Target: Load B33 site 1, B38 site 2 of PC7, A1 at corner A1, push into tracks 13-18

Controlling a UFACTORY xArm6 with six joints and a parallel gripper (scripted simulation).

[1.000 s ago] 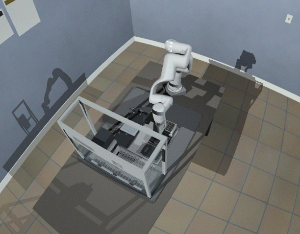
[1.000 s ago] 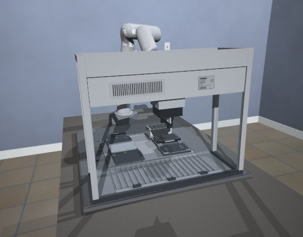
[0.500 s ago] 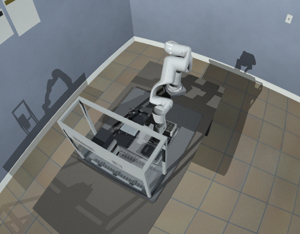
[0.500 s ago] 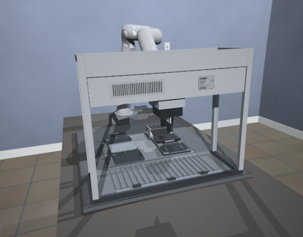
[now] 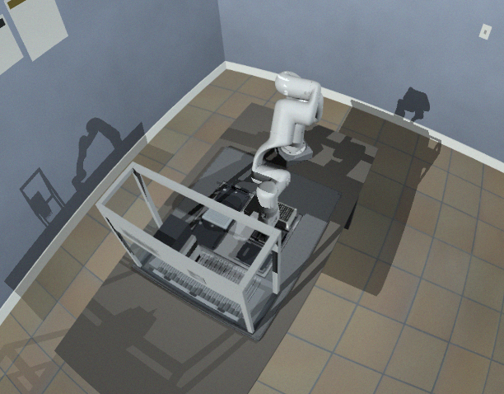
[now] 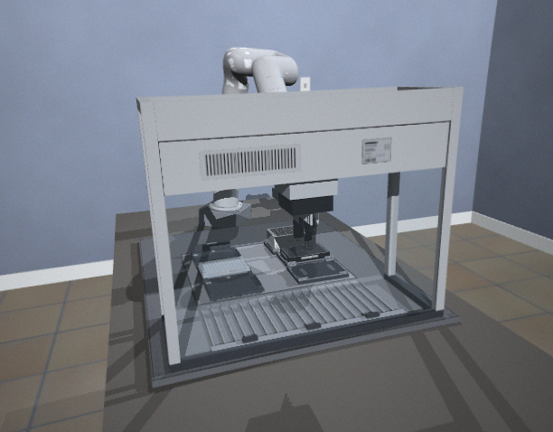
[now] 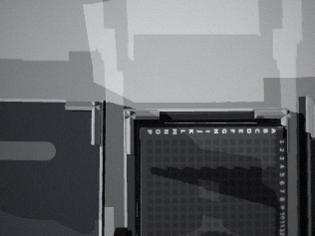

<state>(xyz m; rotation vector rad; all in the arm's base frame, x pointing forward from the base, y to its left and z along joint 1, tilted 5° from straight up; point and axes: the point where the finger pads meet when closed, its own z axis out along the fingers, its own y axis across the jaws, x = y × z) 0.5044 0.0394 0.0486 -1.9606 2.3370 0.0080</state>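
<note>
The dark 384-well plate B33 is 4 cm below my hand. Also, from my hand: frame post: 48 cm to the right, 33 cm ahead, 19 cm above; then plate carrier PC7: 24 cm to the right, 4 cm below, 3 cm behind; then nest S3: 11 cm ahead, 5 cm below, 3 cm to the right.
</note>
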